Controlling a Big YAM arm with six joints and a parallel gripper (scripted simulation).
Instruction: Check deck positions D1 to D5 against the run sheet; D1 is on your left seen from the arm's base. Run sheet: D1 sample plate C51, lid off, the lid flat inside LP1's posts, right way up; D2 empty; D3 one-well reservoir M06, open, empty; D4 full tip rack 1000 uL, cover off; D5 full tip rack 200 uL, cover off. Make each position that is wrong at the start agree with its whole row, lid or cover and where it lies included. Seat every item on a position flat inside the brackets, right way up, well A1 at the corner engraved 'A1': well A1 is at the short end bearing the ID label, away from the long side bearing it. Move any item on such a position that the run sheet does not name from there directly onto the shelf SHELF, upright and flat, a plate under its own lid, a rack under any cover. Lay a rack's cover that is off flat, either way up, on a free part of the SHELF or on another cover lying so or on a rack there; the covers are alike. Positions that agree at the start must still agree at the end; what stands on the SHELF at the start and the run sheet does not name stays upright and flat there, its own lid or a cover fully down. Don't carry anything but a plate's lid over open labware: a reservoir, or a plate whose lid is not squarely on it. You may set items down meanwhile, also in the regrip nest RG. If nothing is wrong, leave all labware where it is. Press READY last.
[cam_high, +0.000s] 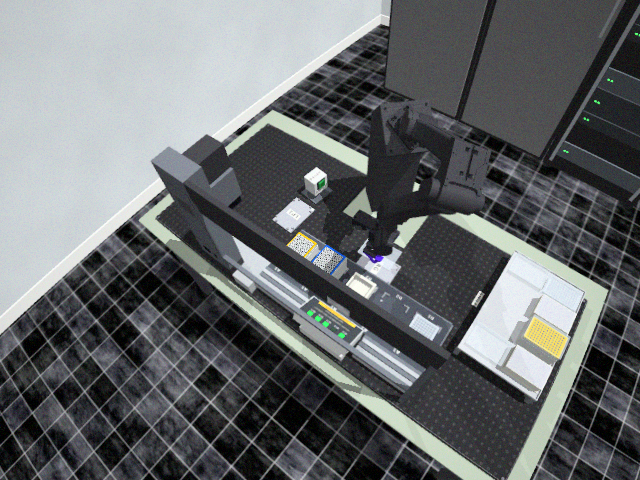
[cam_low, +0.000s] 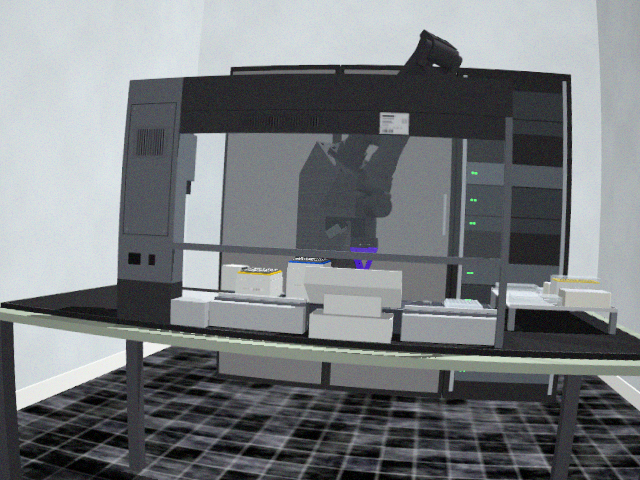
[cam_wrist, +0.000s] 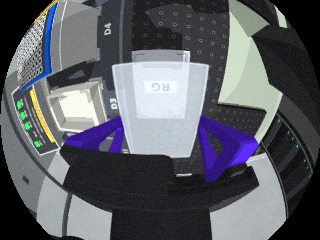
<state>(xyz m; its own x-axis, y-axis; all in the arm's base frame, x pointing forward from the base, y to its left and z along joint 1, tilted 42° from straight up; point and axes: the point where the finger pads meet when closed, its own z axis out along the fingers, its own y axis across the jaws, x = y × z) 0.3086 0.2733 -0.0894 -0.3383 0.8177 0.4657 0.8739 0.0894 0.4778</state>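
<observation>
The white reservoir is 15 cm ahead of my hand, 6 cm to the left of it and 5 cm below it. Round my hand: blue-rimmed tip rack 19 cm ahead, 5 cm to the right, 1 cm above; clear plate lid right at my hand; yellow-rimmed tip rack 23 cm ahead, 16 cm to the right, 2 cm below.
</observation>
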